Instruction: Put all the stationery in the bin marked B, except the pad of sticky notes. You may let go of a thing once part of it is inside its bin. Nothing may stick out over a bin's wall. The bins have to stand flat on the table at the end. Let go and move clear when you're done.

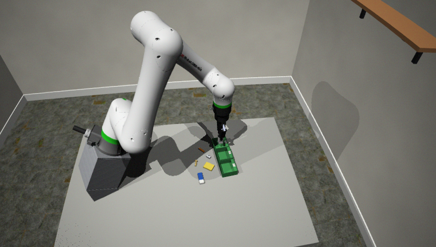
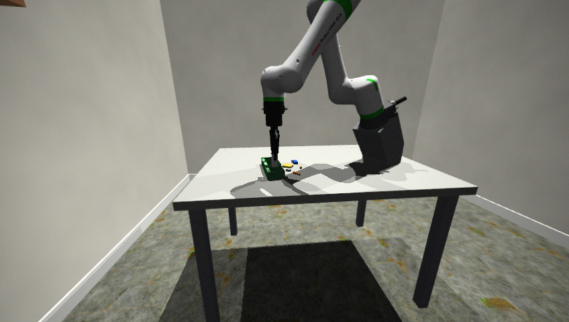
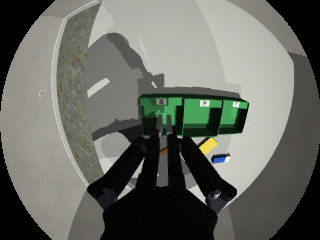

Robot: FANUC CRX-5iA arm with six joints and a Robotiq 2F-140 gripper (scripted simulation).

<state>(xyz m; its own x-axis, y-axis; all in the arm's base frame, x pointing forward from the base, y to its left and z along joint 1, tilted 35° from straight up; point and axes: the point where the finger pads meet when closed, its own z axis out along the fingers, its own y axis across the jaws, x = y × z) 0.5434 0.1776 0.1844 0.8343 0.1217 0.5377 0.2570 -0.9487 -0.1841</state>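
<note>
Now: the grey-white object 70 mm behind my hand, 70 mm to the right of it and 70 mm below it. Also, from my hand: white eraser 90 mm behind, 230 mm to the right, 80 mm below; sticky notes 60 mm behind, 140 mm to the right, 80 mm below; tan piece 130 mm behind, 120 mm to the right, 80 mm below.
</note>
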